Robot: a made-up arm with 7 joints. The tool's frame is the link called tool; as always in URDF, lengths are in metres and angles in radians. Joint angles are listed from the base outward. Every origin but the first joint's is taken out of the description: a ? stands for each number. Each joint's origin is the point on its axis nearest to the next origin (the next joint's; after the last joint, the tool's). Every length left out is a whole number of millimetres.
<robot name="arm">
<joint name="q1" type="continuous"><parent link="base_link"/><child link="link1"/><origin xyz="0.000 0.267 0.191"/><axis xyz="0 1 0"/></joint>
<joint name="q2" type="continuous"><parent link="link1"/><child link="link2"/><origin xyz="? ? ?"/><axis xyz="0 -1 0"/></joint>
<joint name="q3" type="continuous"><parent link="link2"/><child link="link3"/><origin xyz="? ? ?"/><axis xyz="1 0 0"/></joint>
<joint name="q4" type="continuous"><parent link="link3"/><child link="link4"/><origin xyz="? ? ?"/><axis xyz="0 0 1"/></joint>
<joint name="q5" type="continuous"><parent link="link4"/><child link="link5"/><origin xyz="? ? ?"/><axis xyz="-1 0 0"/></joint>
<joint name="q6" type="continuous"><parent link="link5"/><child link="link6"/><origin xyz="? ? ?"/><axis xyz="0 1 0"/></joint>
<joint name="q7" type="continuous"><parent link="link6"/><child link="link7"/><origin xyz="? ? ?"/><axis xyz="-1 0 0"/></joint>
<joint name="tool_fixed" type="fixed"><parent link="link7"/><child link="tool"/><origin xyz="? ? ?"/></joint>
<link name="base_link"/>
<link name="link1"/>
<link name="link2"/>
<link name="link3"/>
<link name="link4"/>
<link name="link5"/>
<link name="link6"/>
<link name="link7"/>
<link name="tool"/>
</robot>
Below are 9 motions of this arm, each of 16 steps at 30 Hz.
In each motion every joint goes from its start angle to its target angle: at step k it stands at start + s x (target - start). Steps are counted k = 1, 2, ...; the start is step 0. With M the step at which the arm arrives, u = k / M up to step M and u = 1 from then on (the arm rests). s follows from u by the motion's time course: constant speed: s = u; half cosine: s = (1 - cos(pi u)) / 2; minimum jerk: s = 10 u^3 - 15 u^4 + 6 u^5.
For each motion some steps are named. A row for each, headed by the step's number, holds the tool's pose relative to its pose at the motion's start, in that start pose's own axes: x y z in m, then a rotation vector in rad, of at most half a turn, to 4 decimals.
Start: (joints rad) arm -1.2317 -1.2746 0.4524 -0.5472 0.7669 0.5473 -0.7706
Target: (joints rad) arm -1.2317 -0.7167 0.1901 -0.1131 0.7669 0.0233 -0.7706
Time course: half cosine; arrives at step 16
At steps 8, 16:
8: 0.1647 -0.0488 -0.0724 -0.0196 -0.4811 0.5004
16: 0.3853 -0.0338 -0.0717 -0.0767 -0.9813 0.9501

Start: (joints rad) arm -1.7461 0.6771 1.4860 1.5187 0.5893 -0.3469 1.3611
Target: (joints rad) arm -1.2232 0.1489 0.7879 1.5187 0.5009 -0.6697 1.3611
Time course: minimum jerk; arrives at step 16
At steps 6, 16:
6: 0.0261 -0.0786 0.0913 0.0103 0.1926 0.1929
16: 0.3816 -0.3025 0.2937 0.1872 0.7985 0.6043

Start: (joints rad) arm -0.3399 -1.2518 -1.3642 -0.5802 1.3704 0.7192 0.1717
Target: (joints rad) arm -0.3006 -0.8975 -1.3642 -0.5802 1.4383 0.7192 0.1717
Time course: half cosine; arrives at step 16
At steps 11, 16:
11: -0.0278 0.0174 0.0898 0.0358 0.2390 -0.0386
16: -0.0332 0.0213 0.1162 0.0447 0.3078 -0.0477

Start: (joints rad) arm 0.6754 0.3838 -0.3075 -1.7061 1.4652 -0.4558 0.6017
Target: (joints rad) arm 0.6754 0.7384 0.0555 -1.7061 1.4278 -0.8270 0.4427
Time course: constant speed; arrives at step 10
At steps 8, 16:
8: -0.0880 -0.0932 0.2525 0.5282 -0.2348 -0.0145
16: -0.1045 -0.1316 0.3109 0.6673 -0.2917 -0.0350

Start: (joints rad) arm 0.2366 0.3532 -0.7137 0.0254 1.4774 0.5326 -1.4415
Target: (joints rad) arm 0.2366 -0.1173 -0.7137 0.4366 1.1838 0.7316 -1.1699
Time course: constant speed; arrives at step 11
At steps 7, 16:
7: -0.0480 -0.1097 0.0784 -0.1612 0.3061 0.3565
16: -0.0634 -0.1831 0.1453 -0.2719 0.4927 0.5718

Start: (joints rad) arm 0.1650 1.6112 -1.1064 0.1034 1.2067 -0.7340 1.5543
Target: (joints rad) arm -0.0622 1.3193 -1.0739 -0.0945 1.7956 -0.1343 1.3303
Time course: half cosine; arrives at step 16
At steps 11, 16:
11: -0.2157 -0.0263 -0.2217 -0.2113 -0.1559 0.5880
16: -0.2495 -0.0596 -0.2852 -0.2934 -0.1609 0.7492

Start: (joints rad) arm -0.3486 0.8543 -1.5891 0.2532 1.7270 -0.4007 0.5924
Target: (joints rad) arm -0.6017 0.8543 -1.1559 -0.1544 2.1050 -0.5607 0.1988
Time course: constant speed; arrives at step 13
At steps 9, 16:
9: 0.0388 -0.1292 0.0845 0.3378 0.2847 0.1941
16: 0.0658 -0.1989 0.1106 0.5167 0.4016 0.2779

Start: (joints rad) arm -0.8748 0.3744 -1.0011 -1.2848 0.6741 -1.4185 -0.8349
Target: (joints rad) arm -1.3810 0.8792 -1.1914 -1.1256 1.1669 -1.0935 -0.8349
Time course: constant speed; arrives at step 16
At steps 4, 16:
4: 0.0299 -0.0306 -0.0361 -0.1863 0.0738 -0.1175
16: 0.1068 -0.1123 -0.0889 -0.7118 0.3805 -0.6067

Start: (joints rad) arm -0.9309 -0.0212 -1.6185 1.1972 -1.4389 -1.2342 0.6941
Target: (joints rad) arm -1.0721 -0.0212 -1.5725 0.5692 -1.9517 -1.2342 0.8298
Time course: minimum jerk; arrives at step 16
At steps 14, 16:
14: 0.4712 0.0572 0.0704 0.1628 -0.2423 -0.8390
16: 0.4774 0.0544 0.0740 0.1685 -0.2463 -0.8514

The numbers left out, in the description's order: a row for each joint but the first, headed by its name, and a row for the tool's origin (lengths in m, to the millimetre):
q2: 0.345 0.000 -0.029
q3: -0.225 0.000 -0.004
q4: 0.000 -0.072 -0.217
q5: -0.002 0.146 0.000
q6: 0.000 0.293 -0.093
q7: -0.170 0.000 -0.246
tool: 0.000 0.109 0.146

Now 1 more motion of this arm.
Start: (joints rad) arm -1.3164 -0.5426 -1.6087 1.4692 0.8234 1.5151 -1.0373
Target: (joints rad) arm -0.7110 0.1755 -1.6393 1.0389 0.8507 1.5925 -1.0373
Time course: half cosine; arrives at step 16
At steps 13, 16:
13: 0.0241 0.3301 0.2091 0.3122 0.2038 -0.4119
16: 0.0264 0.3600 0.2276 0.3407 0.2233 -0.4497

